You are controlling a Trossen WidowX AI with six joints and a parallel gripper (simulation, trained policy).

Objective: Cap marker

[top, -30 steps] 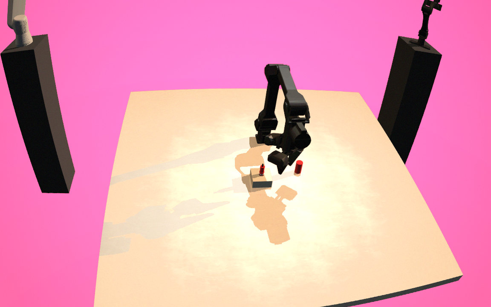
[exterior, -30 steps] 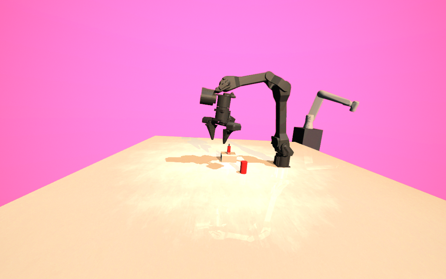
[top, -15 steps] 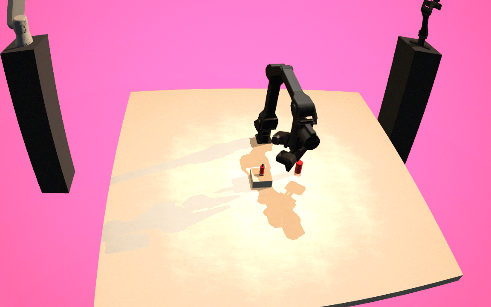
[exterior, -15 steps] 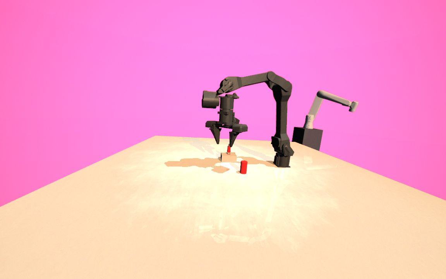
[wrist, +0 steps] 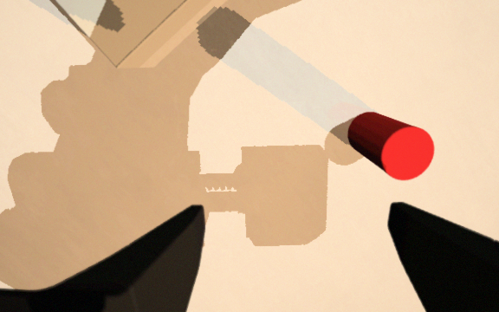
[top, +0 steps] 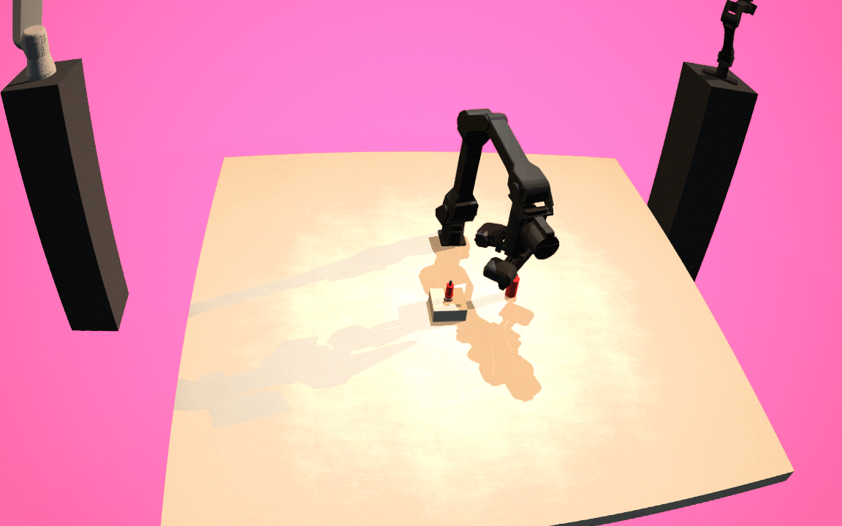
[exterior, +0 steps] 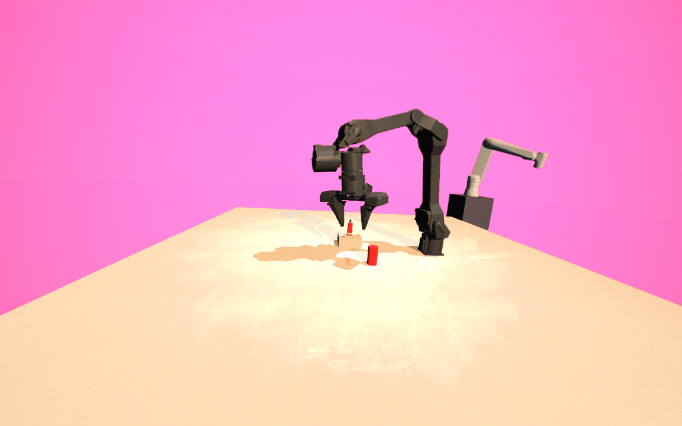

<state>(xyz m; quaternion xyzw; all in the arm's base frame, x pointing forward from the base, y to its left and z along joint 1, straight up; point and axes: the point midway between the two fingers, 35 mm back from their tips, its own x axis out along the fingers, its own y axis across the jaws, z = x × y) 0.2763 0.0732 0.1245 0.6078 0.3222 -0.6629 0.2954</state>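
My gripper tip is 70 mm above the red cap, 50 mm past it and 30 mm to the right of it. Also, from my gripper tip: red marker: 130 mm to the right, 30 mm below, 10 mm behind; then pale holder block: 130 mm to the right, 70 mm below, 10 mm behind.
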